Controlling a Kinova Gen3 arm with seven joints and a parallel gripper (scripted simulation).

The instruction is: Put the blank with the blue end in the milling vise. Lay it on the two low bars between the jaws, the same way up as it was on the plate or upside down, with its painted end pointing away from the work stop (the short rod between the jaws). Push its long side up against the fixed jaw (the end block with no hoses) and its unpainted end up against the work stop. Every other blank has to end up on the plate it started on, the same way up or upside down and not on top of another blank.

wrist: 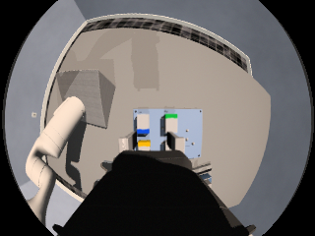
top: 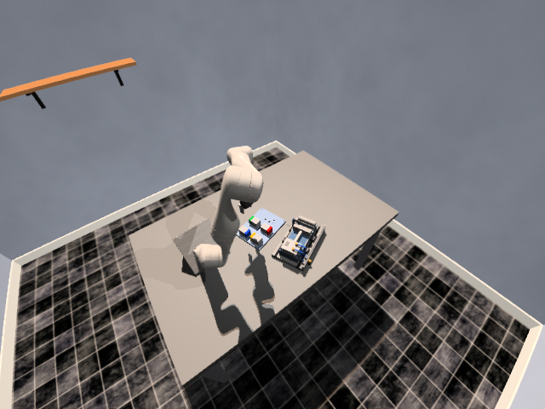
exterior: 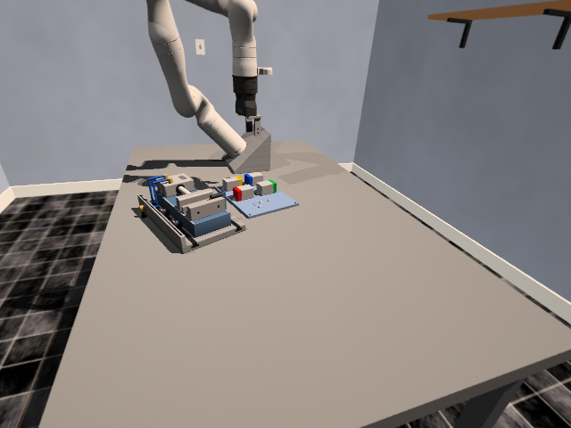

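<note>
My gripper is now 30 mm past the blue-ended blank, 10 mm to the right of it and 200 mm above it. Also, from my hand: yellow-ended blank 80 mm to the right, 200 mm below; then red-ended blank 90 mm ahead, 40 mm to the right, 200 mm below; then green-ended blank 50 mm ahead, 40 mm to the left, 200 mm below.
</note>
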